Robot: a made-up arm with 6 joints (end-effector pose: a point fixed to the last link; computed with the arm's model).
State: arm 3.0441 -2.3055 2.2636 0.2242 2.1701 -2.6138
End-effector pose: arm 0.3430 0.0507 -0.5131 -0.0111 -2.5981 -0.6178
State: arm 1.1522 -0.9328 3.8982 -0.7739 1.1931 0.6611
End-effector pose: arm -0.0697 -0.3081 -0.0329 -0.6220 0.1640 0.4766
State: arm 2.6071 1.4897 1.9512 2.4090 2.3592 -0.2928
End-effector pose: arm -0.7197 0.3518 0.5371 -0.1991 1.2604 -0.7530
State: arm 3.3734 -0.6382 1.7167 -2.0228 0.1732 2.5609
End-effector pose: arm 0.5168 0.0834 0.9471 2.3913 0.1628 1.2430
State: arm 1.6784 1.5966 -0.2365 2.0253 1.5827 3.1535
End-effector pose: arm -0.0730 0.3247 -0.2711 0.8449 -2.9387 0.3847
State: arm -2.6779 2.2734 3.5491 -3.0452 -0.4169 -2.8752
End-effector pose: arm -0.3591 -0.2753 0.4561 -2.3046 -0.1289 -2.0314
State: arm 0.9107 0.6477 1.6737 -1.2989 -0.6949 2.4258
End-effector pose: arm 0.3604 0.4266 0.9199 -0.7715 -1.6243 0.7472
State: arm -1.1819 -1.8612 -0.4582 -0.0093 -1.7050 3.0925
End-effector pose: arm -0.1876 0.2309 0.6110 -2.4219 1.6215 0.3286
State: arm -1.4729 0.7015 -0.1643 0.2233 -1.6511 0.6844
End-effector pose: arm -0.0266 -0.5872 0.1652 1.1787 2.0606 0.0905
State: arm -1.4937 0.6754 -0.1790 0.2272 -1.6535 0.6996
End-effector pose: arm -0.0390 -0.5832 0.1756 1.1828 2.0457 0.0863
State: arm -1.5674 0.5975 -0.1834 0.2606 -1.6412 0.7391
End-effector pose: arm -0.0811 -0.5821 0.2212 1.1564 2.0063 0.0050
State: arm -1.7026 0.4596 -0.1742 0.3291 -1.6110 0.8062
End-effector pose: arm -0.1574 -0.5683 0.3096 1.0961 1.9578 -0.1746
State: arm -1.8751 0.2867 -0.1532 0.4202 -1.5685 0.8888
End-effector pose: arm -0.2456 -0.5199 0.4251 1.0219 1.9356 -0.4238
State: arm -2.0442 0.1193 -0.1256 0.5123 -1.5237 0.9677
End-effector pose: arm -0.3103 -0.4413 0.5376 0.9602 1.9558 -0.6795
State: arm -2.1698 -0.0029 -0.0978 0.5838 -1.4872 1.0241
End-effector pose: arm -0.3379 -0.3677 0.6195 0.9232 1.9988 -0.8766
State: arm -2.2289 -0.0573 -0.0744 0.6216 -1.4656 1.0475
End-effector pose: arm -0.3439 -0.3305 0.6600 0.9035 2.0304 -0.9815
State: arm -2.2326 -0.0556 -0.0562 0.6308 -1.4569 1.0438
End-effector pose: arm -0.3447 -0.3294 0.6688 0.8899 2.0389 -1.0107
